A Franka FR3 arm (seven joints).
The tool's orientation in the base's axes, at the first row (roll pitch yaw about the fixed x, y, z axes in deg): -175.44 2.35 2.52
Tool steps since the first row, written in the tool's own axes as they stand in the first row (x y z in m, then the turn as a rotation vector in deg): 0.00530 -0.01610 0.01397 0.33 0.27 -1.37; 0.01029 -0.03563 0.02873 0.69 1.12 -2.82; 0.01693 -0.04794 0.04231 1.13 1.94 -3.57; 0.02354 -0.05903 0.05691 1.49 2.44 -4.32; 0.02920 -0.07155 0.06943 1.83 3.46 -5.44; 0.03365 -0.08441 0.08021 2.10 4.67 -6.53; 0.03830 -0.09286 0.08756 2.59 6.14 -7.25; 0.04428 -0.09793 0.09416 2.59 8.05 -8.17; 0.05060 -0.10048 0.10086 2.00 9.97 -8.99; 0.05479 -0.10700 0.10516 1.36 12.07 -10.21; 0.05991 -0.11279 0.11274 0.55 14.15 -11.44
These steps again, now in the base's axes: 0.00402 0.01735 -0.01285 0.40 -0.36 1.33; 0.00755 0.03817 -0.02621 0.86 -1.30 2.69; 0.01308 0.05178 -0.03903 1.36 -2.16 3.36; 0.01858 0.06425 -0.05296 1.78 -2.70 4.05; 0.02317 0.07794 -0.06467 2.21 -3.79 5.07; 0.02661 0.09178 -0.07456 2.58 -5.07 6.05; 0.03058 0.10097 -0.08140 3.16 -6.56 6.63; 0.03605 0.10679 -0.08782 3.27 -8.54 7.39; 0.04196 0.11013 -0.09455 2.80 -10.54 8.08; 0.04569 0.11714 -0.09849 2.30 -12.75 9.15; 0.05023 0.12372 -0.10579 1.63 -14.96 10.25
